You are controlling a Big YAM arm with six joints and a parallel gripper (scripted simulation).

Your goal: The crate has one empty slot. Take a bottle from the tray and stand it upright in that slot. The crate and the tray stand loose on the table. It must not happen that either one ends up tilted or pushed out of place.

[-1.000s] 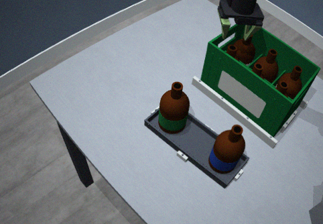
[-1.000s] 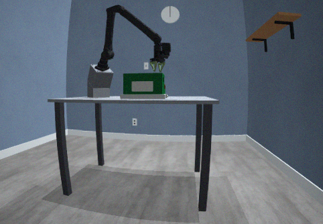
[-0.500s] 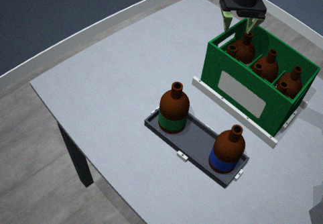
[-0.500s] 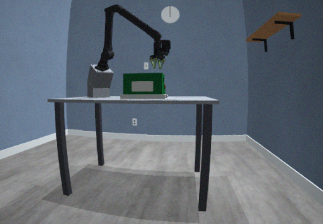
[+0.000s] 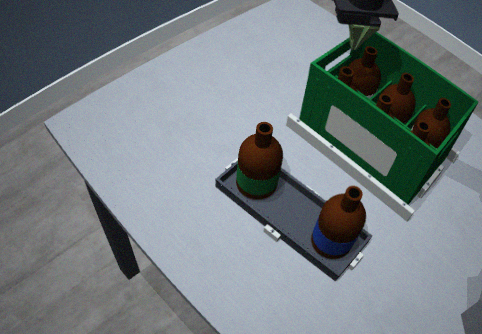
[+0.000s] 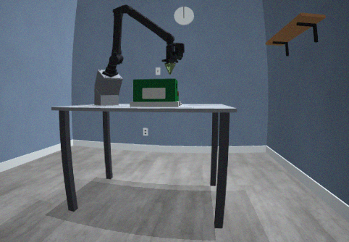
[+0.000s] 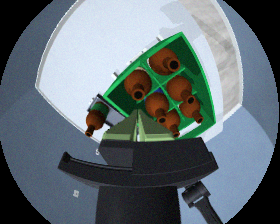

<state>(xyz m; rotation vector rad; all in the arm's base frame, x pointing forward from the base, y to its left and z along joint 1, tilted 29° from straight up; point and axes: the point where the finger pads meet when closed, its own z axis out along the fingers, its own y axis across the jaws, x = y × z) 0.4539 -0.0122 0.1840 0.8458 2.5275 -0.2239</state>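
Now: the brown bottle 140 mm below my hand. Round my hand: grey tray (220 mm below, 200 mm to the left, 80 mm behind); then crate (140 mm below, 90 mm behind, 50 mm to the right).
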